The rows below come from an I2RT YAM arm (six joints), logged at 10 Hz.
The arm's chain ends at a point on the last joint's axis. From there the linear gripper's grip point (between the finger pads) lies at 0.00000 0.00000 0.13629 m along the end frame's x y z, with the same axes.
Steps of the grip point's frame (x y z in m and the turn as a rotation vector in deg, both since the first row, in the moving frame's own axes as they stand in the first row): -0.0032, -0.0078, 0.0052, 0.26, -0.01, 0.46; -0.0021, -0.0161, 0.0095, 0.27, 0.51, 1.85; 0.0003, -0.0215, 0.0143, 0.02, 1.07, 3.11; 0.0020, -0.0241, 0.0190, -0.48, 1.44, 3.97; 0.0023, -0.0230, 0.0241, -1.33, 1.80, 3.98; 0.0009, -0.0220, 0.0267, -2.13, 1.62, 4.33
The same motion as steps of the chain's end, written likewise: -0.0032, -0.0072, 0.0052, 0.26, -0.01, 0.46; -0.0033, -0.0155, 0.0095, 0.27, 0.51, 1.85; -0.0022, -0.0215, 0.0143, 0.02, 1.07, 3.11; -0.0014, -0.0254, 0.0190, -0.48, 1.44, 3.97; -0.0019, -0.0263, 0.0242, -1.33, 1.80, 3.98; -0.0028, -0.0272, 0.0268, -2.13, 1.62, 4.33
